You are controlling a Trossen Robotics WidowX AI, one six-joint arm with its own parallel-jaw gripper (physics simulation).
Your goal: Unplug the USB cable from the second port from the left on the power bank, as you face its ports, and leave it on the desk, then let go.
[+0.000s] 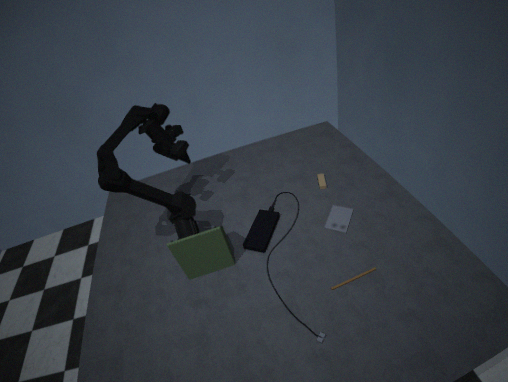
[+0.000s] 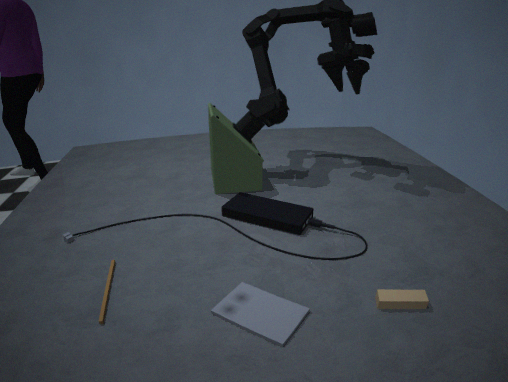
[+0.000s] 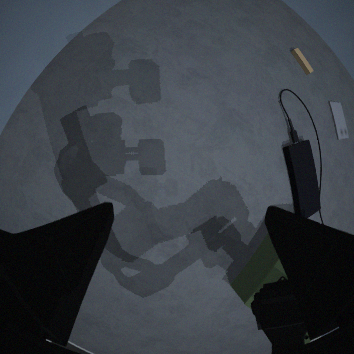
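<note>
A black power bank lies flat on the desk, beside the green arm base. A black USB cable has its plug at the power bank's port end, seated in a port; which port I cannot tell. The cable loops back past the power bank to a pale end piece. My gripper is open and empty, high above the desk and well away from the plug.
A tan block, a pale flat card and an orange stick lie on the desk. The green base carries the arm. A person stands beyond the desk.
</note>
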